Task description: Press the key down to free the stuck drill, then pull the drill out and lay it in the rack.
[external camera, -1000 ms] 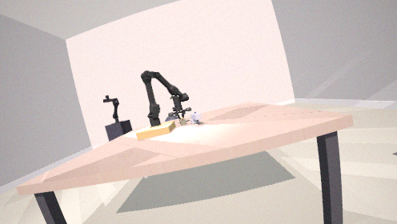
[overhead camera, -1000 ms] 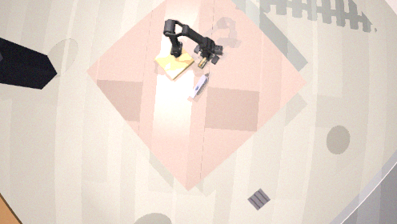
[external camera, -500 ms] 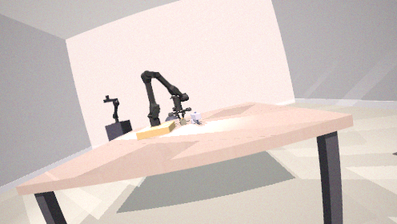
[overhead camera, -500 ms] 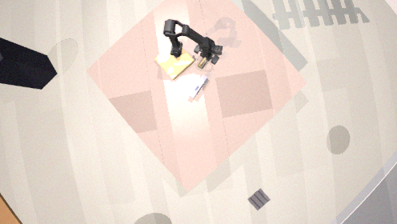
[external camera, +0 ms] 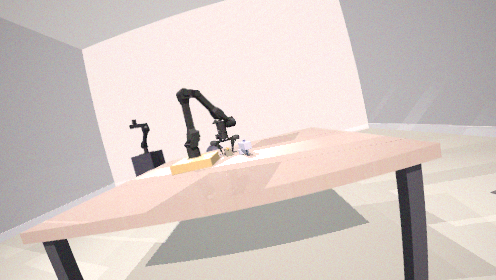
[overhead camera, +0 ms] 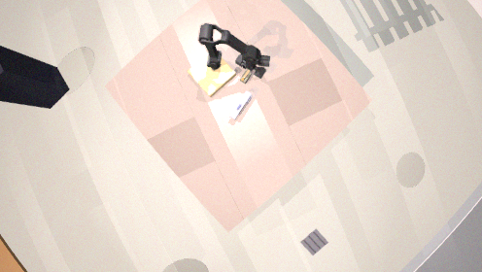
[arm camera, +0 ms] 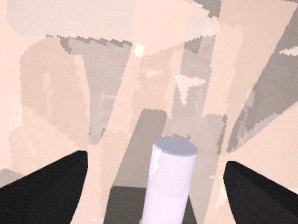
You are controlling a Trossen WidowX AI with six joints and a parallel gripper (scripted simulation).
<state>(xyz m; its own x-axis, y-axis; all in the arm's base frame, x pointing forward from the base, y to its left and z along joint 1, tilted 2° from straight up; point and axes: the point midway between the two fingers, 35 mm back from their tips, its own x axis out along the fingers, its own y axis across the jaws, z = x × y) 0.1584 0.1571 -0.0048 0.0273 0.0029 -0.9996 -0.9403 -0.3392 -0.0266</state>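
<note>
Now: the drill 10 mm ahead of my gripper tip, 40 mm to the right of it and 30 mm above it. Also, from my gripper tip: dark block: 20 mm ahead, 50 mm to the right, 10 mm above; dark blue key: 150 mm ahead, 210 mm to the right, 40 mm above.
</note>
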